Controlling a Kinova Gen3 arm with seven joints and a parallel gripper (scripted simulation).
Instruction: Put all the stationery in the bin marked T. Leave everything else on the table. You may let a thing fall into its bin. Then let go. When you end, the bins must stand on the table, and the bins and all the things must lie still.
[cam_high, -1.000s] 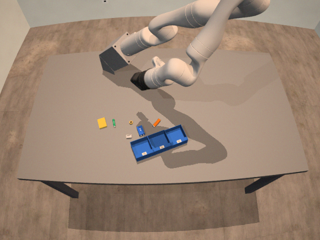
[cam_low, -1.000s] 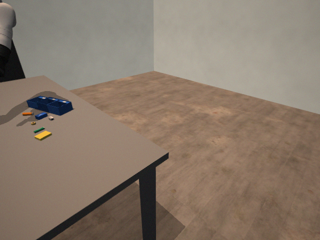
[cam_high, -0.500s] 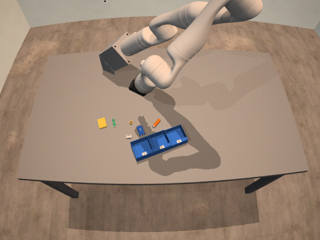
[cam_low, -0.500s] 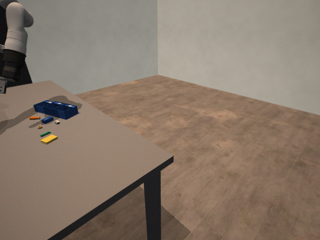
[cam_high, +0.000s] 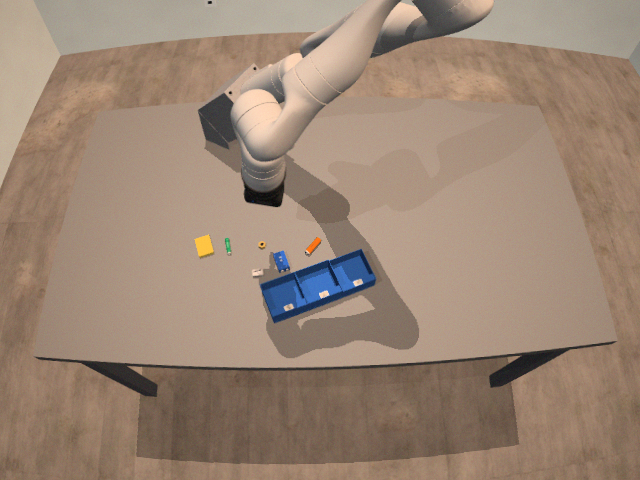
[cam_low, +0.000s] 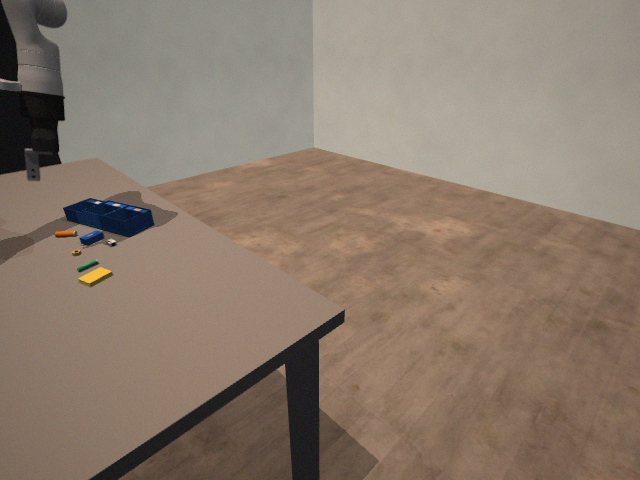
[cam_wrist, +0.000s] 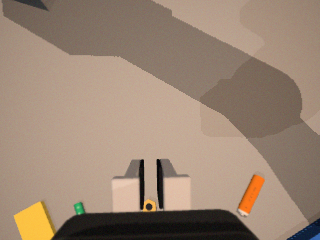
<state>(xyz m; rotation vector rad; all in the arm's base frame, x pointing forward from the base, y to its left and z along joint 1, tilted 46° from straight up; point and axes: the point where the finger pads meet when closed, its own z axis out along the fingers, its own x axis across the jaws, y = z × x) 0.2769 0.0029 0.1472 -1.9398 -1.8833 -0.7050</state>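
My hand is 120 mm short of the blue three-compartment bin, 130 mm to the right of it and 180 mm above it. Also, from my hand: blue 9V battery (70 mm ahead, 40 mm to the left, 190 mm below); then orange battery (10 mm ahead, 100 mm to the left, 200 mm below); then yellow ring (30 mm ahead, 20 mm to the right, 200 mm below).
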